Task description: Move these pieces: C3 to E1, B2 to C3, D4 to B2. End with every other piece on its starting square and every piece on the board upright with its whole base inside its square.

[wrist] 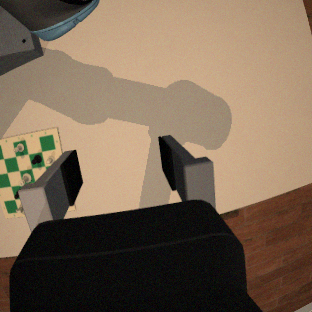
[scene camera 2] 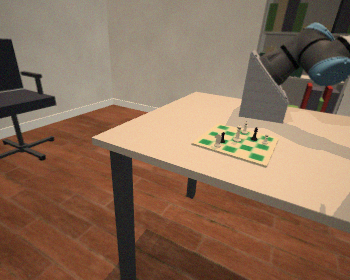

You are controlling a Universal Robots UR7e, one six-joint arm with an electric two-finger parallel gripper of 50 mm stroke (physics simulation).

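Seen in the pictures: gripper, fingertip midpoint: (wrist: 119, 159); arm's base at its link origin: (scene camera 2: 269, 71).
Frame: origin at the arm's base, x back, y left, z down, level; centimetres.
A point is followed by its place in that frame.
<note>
The green and cream chessboard (scene camera 2: 257, 157) {x -50.5, y -0.6, z 17.4 cm} (wrist: 47, 142) {x -35.3, y 2.4, z 17.4 cm} lies on the table. A tall white piece (scene camera 2: 238, 134) {x -41.8, y -6.9, z 15.2 cm} (wrist: 26, 178) {x -41.4, y -6.4, z 15.8 cm} stands near its middle. A black piece (scene camera 2: 255, 134) {x -38.4, y -1.8, z 15.5 cm} (wrist: 36, 159) {x -38.0, y -1.6, z 15.8 cm} stands between a white piece (scene camera 2: 245, 127) {x -33.8, y -5.2, z 15.4 cm} (wrist: 20, 148) {x -33.9, y -4.7, z 16.1 cm} and another white piece (scene camera 2: 266, 139) {x -39.8, y 1.6, z 16.0 cm} (wrist: 50, 160) {x -39.5, y 2.0, z 15.3 cm}. A smaller black piece (scene camera 2: 222, 137) {x -44.8, y -11.3, z 15.9 cm} and a white piece (scene camera 2: 218, 141) {x -48.7, y -11.9, z 15.8 cm} stand close together near the left corner in the scene view. All look upright; square labels are unreadable. My gripper (wrist: 119, 159) {x -35.6, y 21.9, z -29.0 cm} is open and empty, above the table beside the board, its left finger overlapping the board in view.
The grey slanted stand (scene camera 2: 261, 95) {x -14.1, y -1.5, z 7.9 cm} rises behind the board, bearing the robot arm (scene camera 2: 286, 62) {x -6.0, y 5.2, z -4.7 cm}. The arm's shadow (wrist: 195, 112) {x -41.4, y 39.5, z 18.0 cm} crosses the table (scene camera 2: 165, 130) {x -43.2, y -31.0, z 18.0 cm} (wrist: 250, 125) {x -49.6, y 53.3, z 18.0 cm}. A chair (scene camera 2: 25, 100) stands at the left, and a bookshelf with books (scene camera 2: 285, 17) is behind the arm.
</note>
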